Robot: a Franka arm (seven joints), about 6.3 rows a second.
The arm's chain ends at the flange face. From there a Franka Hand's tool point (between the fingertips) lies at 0.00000 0.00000 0.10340 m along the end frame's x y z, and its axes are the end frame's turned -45 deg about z.
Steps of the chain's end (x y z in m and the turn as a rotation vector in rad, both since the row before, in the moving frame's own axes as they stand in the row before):
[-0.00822, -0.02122, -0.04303, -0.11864, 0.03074, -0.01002]
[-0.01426, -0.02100, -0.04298, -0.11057, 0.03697, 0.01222]
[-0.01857, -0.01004, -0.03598, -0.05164, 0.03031, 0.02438]
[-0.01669, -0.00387, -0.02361, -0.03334, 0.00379, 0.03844]
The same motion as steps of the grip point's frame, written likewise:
[0.00284, -0.00989, -0.04381, -0.10563, -0.06215, -0.01002]
[-0.00067, -0.01420, -0.04368, -0.10433, -0.05204, 0.01222]
[-0.00766, -0.01426, -0.03617, -0.05795, -0.01508, 0.02438]
[-0.01128, -0.01187, -0.02367, -0.02625, -0.02090, 0.03844]

